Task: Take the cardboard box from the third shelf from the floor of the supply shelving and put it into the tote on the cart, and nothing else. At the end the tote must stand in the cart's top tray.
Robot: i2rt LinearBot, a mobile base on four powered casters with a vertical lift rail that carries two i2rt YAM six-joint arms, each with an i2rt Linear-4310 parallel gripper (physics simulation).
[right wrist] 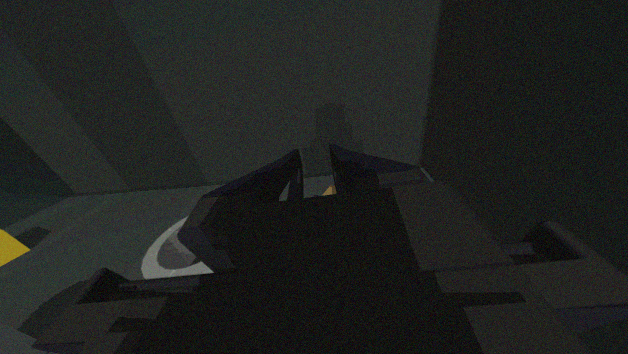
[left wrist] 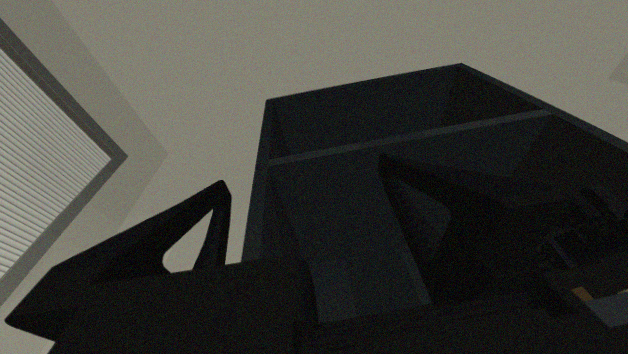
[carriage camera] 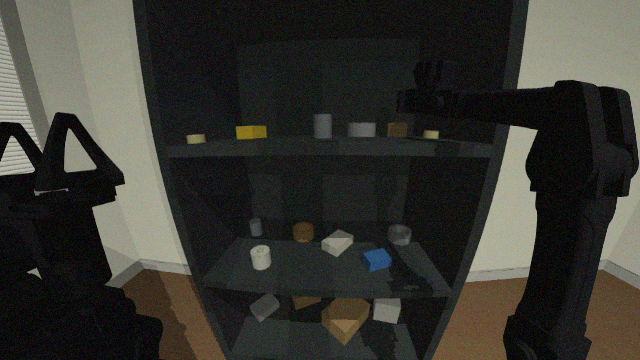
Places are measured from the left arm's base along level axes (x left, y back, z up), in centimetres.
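Pixels of known places: left gripper, between the fingertips: point(left wrist: 303, 175) point(carriage camera: 36, 117); right gripper, between the fingertips: point(right wrist: 315, 154) point(carriage camera: 399, 101).
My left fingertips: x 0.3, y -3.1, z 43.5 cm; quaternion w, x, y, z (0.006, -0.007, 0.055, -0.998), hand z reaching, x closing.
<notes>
Ahead of a thing's pixels: the offset from my left fingertips to its top centre.
The small brown cardboard box {dx -57.7, dy -54.4, dz -0.7 cm} point(carriage camera: 397, 130) stands on the highest shelf with objects point(carriage camera: 300, 148) in the carriage view, between a round light-grey container {dx -43.5, dy -52.8, dz -0.9 cm} point(carriage camera: 361, 129) and a beige disc. A sliver of the box point(right wrist: 328, 190) shows through the narrow gap between my right fingers in the right wrist view. My right gripper point(right wrist: 315, 154) is nearly closed and empty, inside the shelving above that shelf. Its fingertips cannot be made out in the carriage view. My left gripper point(carriage camera: 37, 120) point(left wrist: 303, 175) is open and empty, outside the shelving at the left. The tote and cart do not show.
A yellow box {dx -2.8, dy -52.3, dz -1.2 cm} point(carriage camera: 251, 132) point(right wrist: 12, 248), a grey cylinder {dx -29.6, dy -42.2, dz +1.3 cm} point(carriage camera: 322, 126) and beige discs {dx +8.2, dy -35.7, dz -3.2 cm} point(carriage camera: 196, 138) {dx -67.8, dy -48.7, dz -3.2 cm} point(carriage camera: 431, 134) share the shelf. Lower shelves hold a white roll {dx -6.2, dy -38.5, dz -45.4 cm} point(carriage camera: 260, 257), a blue box {dx -49.5, dy -39.5, dz -47.4 cm} point(carriage camera: 377, 259) and a larger brown box {dx -40.7, dy -47.4, dz -87.1 cm} point(carriage camera: 345, 317). The shelving's side panels stand left and right.
</notes>
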